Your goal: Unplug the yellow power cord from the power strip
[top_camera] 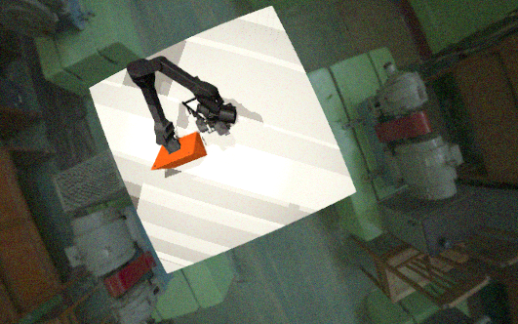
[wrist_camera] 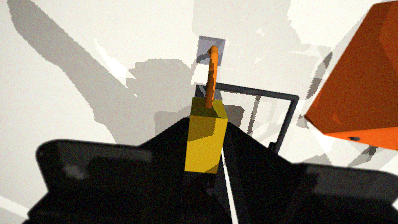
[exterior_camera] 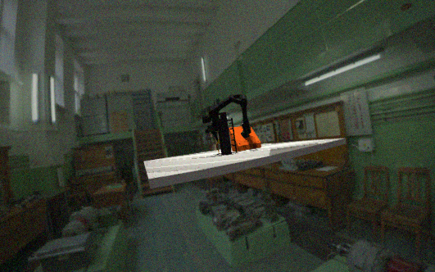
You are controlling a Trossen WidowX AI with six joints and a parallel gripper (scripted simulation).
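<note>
My gripper tip is 30 mm to the right of the yellow plug.
</note>
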